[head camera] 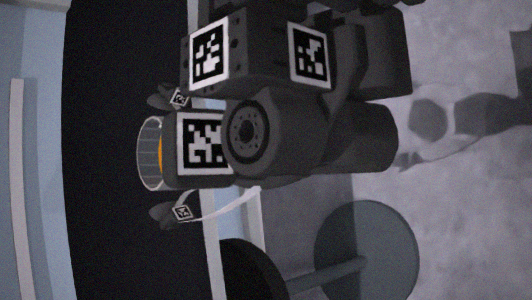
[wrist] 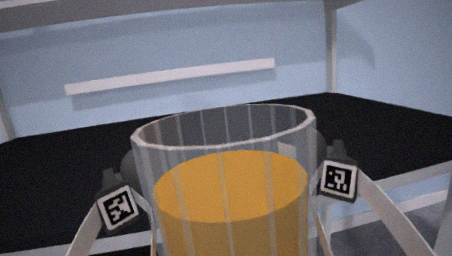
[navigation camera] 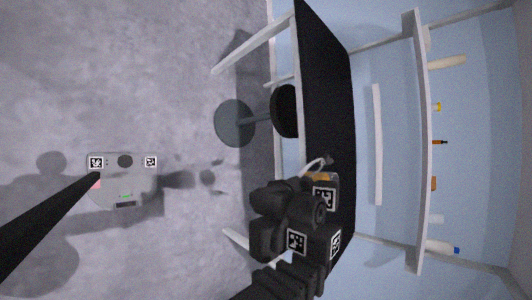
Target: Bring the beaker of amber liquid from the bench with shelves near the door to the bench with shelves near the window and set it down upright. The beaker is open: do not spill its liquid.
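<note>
The clear, open beaker (head camera: 149,155) (navigation camera: 321,177) (wrist: 230,230) of amber liquid stands upright between my fingers. In the wrist view the liquid lies well below the rim. My gripper (head camera: 163,157) (wrist: 224,157) is shut on the beaker, one fingertip on each side of its wall. It holds the beaker above the level of the black bench top (head camera: 115,250) (navigation camera: 325,100) (wrist: 50,175), by the bench's pale front edge. The beaker's bottom is hidden. Which bench this is, by the door or by the window, I cannot tell.
A round stool (head camera: 250,272) (navigation camera: 286,111) stands partly under the bench front. A shelf (navigation camera: 425,150) with bottles and small items runs above the bench. A pale strip (head camera: 19,200) (navigation camera: 378,145) (wrist: 170,76) is on the blue wall behind. My base (navigation camera: 107,187) is on the floor away from the bench.
</note>
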